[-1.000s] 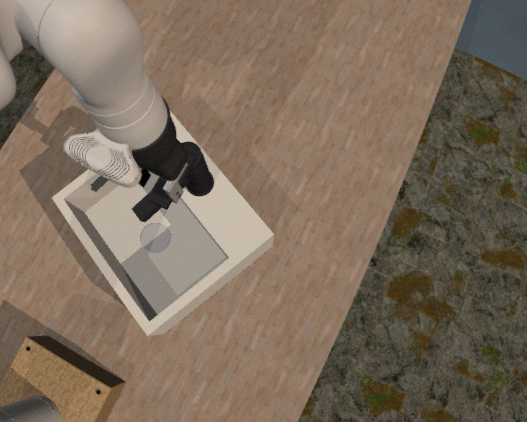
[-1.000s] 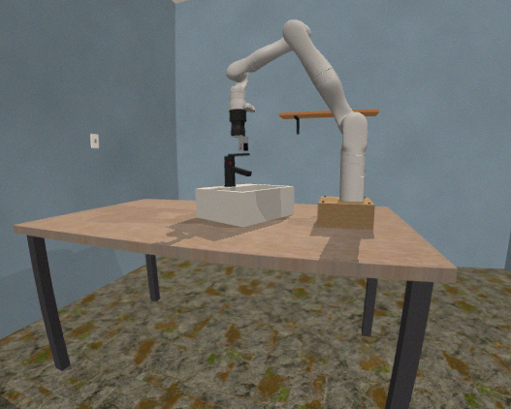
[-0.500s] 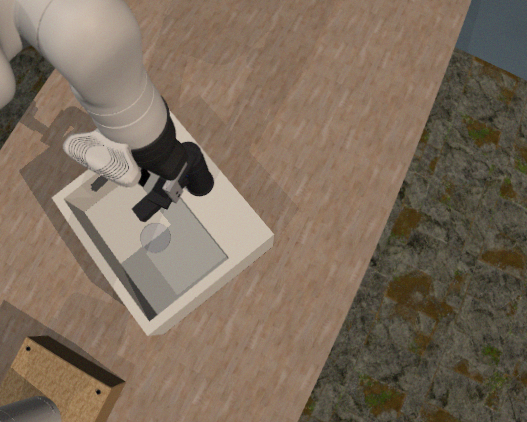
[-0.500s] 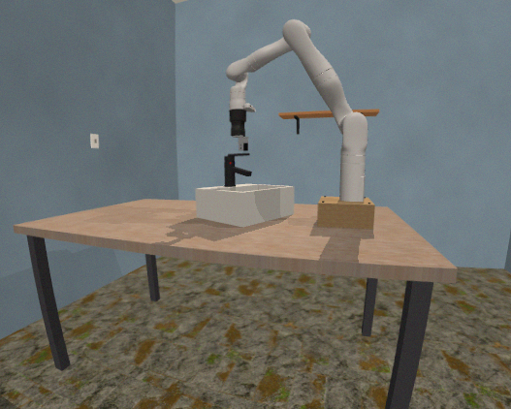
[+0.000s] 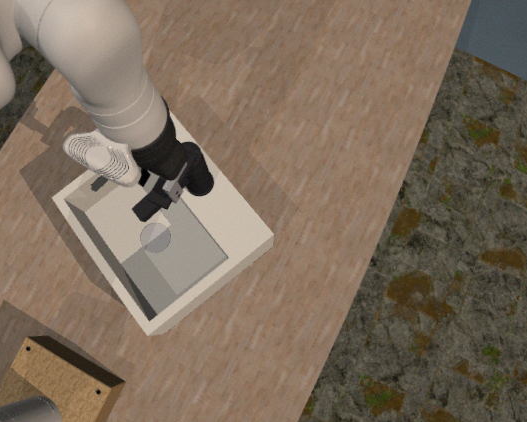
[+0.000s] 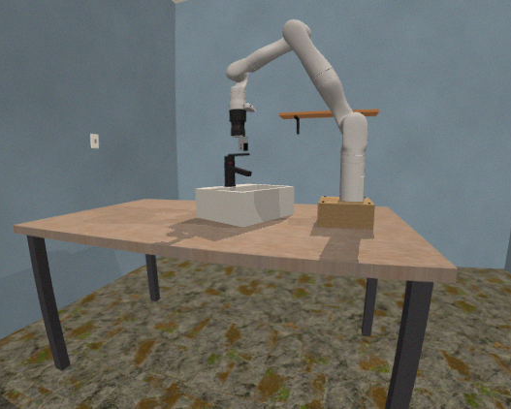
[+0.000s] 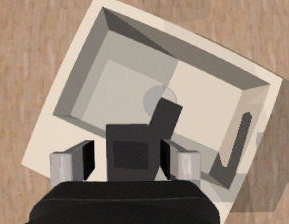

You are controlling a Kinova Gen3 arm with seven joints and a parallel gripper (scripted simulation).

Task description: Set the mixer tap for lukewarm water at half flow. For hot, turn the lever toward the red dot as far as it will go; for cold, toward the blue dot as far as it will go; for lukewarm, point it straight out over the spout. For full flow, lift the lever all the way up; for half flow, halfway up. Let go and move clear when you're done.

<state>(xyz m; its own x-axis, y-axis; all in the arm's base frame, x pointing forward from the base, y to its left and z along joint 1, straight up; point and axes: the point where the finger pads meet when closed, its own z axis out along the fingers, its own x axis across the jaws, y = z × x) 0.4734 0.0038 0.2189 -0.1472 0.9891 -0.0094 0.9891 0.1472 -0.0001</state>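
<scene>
Right now my hand is 20 mm short of the lever and 40 mm above it. From my hand the other things lie so: white sink basin (40 mm behind, 40 mm to the left, 270 mm below); then black mixer tap (50 mm ahead, 10 mm to the left, 80 mm below).
</scene>
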